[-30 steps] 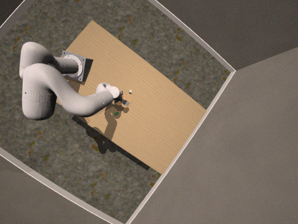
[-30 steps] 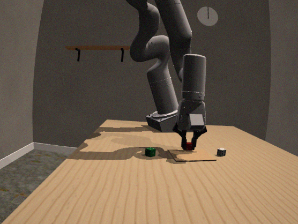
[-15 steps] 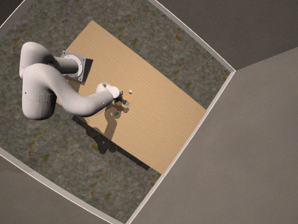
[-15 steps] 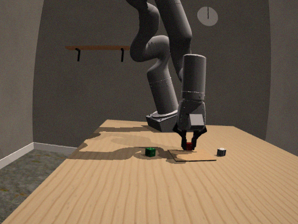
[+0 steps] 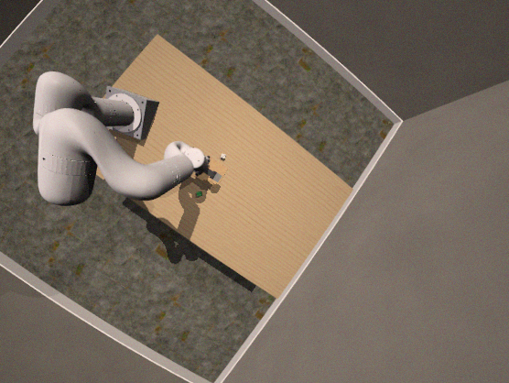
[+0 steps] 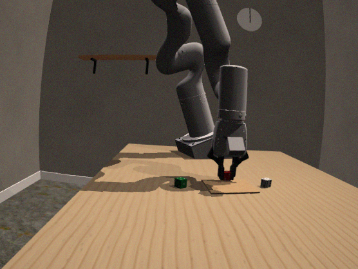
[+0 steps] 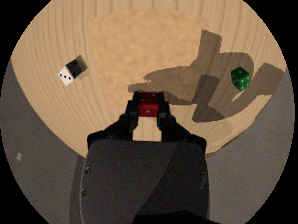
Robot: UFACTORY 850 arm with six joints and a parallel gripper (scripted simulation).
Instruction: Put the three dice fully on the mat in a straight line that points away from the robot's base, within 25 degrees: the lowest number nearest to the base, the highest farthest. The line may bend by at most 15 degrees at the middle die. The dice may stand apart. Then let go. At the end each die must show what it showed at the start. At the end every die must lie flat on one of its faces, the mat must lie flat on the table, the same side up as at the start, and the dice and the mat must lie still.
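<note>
The red die is 1 cm below my hand. Round my hand: white die 11 cm to the left, 6 cm ahead, 2 cm below; green die 14 cm to the right, 6 cm ahead, 2 cm below; tan mat 5 cm ahead, 3 cm below.
</note>
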